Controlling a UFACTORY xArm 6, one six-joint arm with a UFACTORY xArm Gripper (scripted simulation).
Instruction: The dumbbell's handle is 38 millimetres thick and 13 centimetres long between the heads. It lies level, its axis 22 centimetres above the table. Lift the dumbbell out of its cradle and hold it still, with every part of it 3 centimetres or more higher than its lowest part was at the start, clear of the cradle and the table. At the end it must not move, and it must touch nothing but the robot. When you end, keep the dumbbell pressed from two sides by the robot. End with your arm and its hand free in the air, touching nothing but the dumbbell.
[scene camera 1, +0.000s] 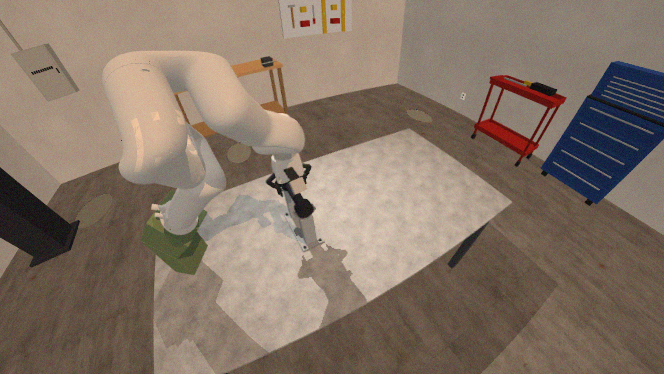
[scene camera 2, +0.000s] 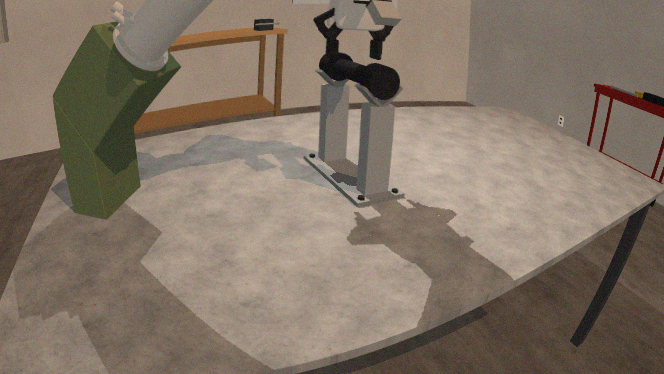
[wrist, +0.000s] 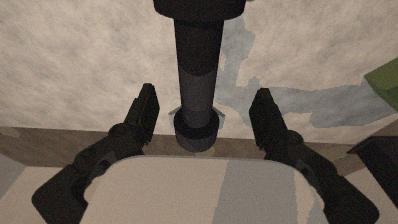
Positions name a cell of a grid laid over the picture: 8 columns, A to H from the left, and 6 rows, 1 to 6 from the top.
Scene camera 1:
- my gripper: D4
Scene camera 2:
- my gripper: E1
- black dumbbell: E2
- cradle: E3
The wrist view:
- my gripper: E3
